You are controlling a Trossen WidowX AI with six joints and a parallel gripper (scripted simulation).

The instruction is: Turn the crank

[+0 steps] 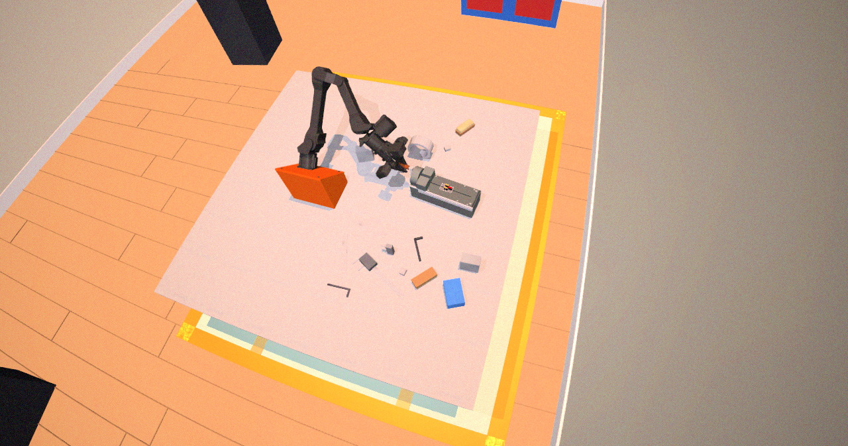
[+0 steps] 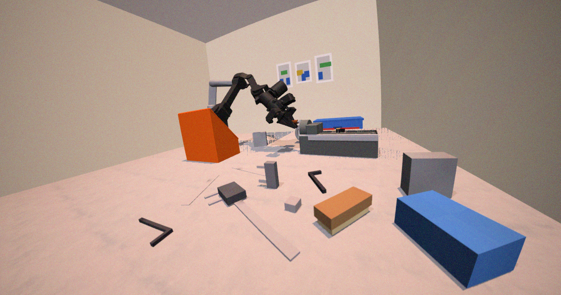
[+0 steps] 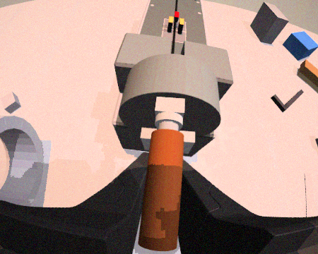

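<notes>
Right now my gripper tip is 20 mm past the crank handle and 20 mm below it. The rest, counted from my gripper tip: red pointer (170 mm ahead, 50 mm to the right, 10 mm below); blue block (240 mm ahead, 440 mm to the right, 80 mm below).
</notes>
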